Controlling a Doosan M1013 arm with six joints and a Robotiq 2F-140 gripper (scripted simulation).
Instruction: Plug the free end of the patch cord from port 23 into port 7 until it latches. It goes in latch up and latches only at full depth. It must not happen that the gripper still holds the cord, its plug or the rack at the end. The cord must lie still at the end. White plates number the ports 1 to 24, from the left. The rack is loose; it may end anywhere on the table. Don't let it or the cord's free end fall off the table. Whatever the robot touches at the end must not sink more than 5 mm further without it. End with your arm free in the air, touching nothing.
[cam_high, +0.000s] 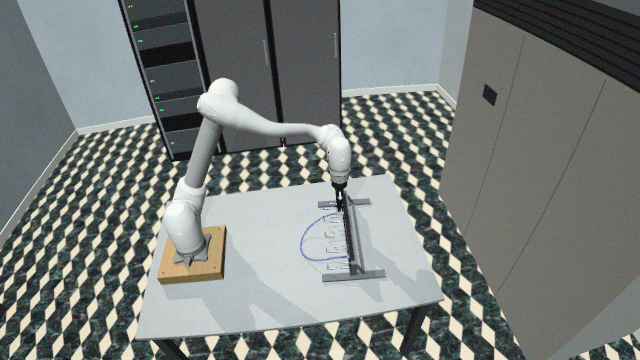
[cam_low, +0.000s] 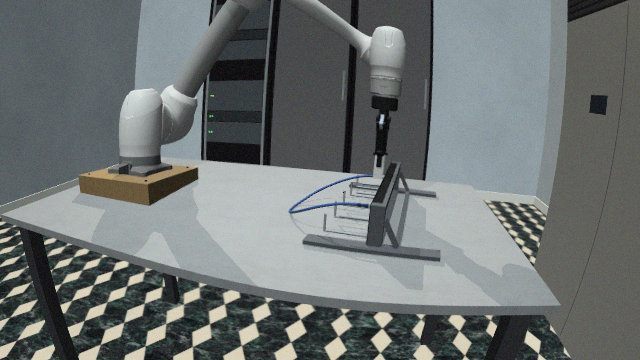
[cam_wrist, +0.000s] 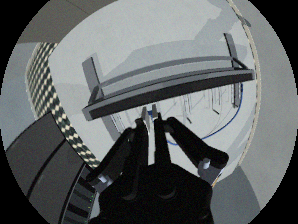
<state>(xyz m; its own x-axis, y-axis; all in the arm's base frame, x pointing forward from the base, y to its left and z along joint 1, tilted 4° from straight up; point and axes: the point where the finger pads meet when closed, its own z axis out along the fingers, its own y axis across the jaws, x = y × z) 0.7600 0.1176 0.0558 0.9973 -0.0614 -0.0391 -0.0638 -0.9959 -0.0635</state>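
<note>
Right now my hand is 10 mm short of the plug and 30 mm above it.
</note>
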